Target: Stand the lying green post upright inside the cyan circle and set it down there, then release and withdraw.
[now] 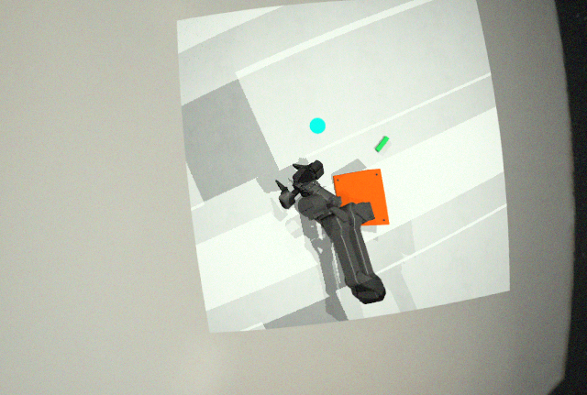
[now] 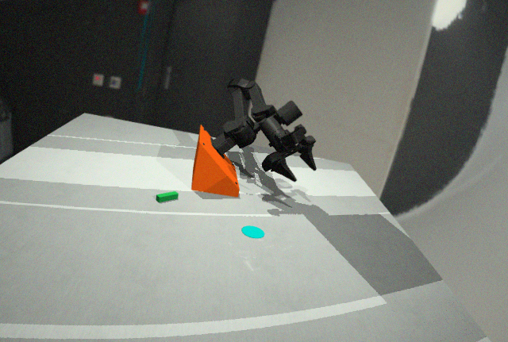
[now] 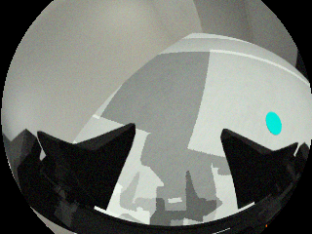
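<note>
My gripper tip is now 39 cm to the left of the green post, 11 cm above it and 1 cm short of it. Round my gripper tip: cyan circle 17 cm to the right, 14 cm ahead, 12 cm below.
</note>
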